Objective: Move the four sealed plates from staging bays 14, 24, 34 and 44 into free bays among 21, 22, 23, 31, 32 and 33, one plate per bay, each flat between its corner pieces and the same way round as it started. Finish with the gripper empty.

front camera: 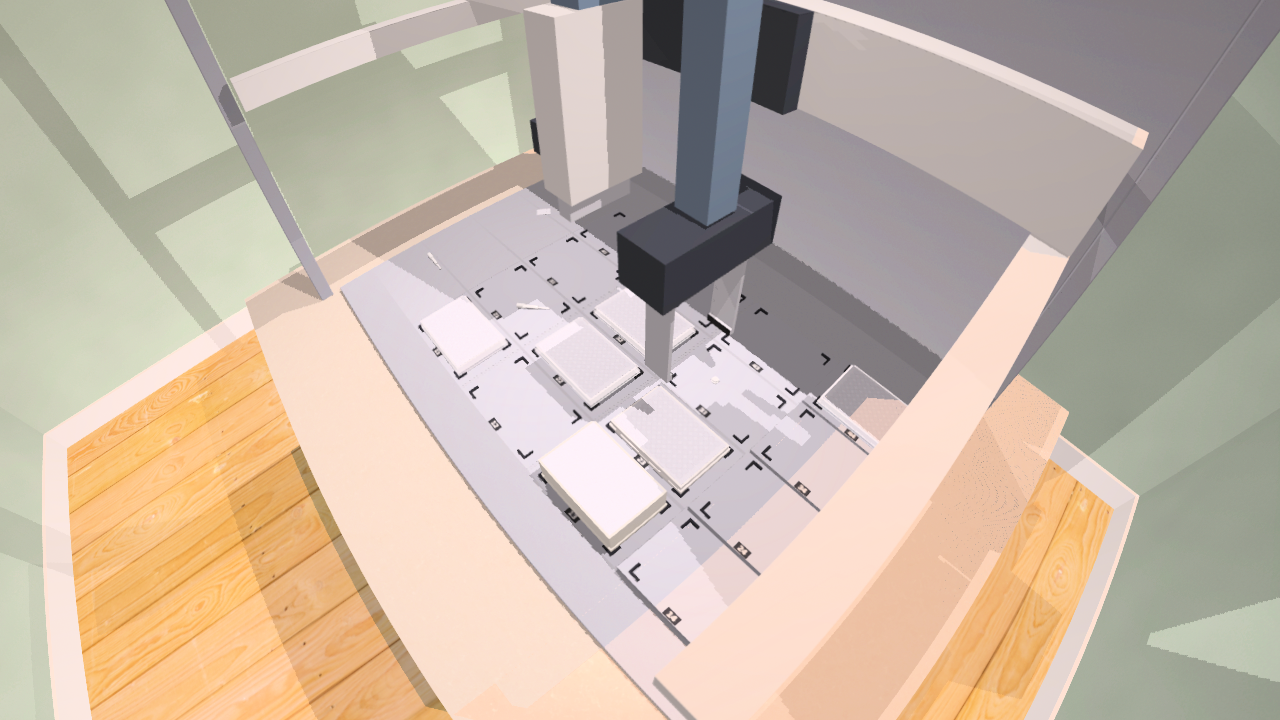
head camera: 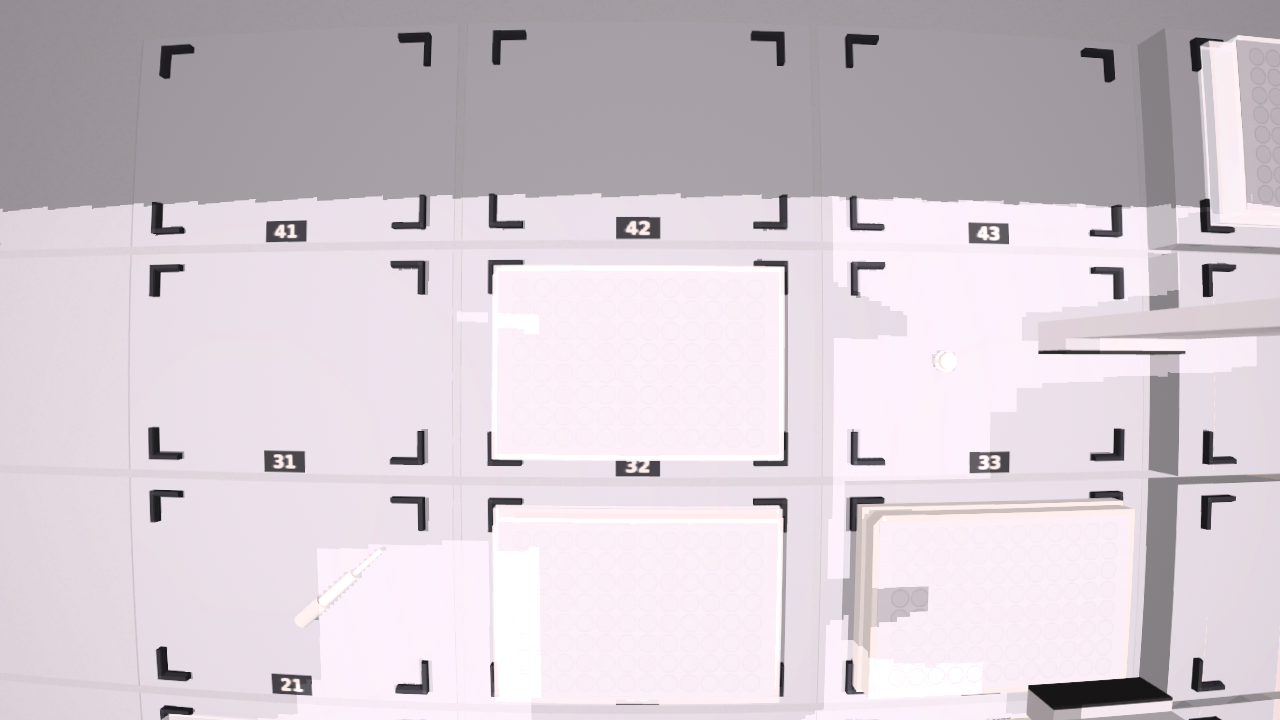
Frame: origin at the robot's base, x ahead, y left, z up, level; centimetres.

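Seen in the pictures: gripper, fingertip midpoint: (front camera: 690, 348) (head camera: 1093, 520); robot's base at its link origin: (front camera: 421, 327).
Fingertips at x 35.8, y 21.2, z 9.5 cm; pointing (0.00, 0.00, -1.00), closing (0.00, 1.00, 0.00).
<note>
Offsets run from my fingertips to a thing's top centre. "*": to the spot under its first point.
My gripper (front camera: 691, 351) (head camera: 1105, 521) is open and empty, its jaws apart and raised above the deck around bays 23 and 33. A sealed plate {dx +19.8, dy +15.2, dz -6.6 cm} (front camera: 857, 395) (head camera: 1244, 134) sits in bay 44, partly cut off in the head view and partly covered by the frame in the front view. Plates lie flat between corner pieces in bay 32 {* dx -13.1, dy +4.7, dz -8.1 cm} (front camera: 644, 315) (head camera: 638, 362), bay 22 {* dx -12.0, dy -6.5, dz -8.1 cm} (front camera: 588, 360) (head camera: 638, 608) and bay 23 {* dx +4.3, dy -6.4, dz -8.1 cm} (front camera: 673, 438) (head camera: 1002, 600). No plate shows in bays 14, 24, 34, 21, 31 or 33.
A tall pale block {dx +3.4, dy -16.9, dz -5.3 cm} (front camera: 604, 479) stands in bay 13, and a low plate {dx -29.4, dy -16.9, dz -8.1 cm} (front camera: 463, 334) in bay 11. A thin white stick {dx -26.6, dy -5.8, dz -8.8 cm} (front camera: 532, 306) (head camera: 340, 586) lies in bay 21, a small round white piece {dx +1.1, dy +4.6, dz -9.1 cm} (front camera: 715, 380) (head camera: 944, 360) in bay 33. The pipetting stage (front camera: 581, 107) hangs behind.
</note>
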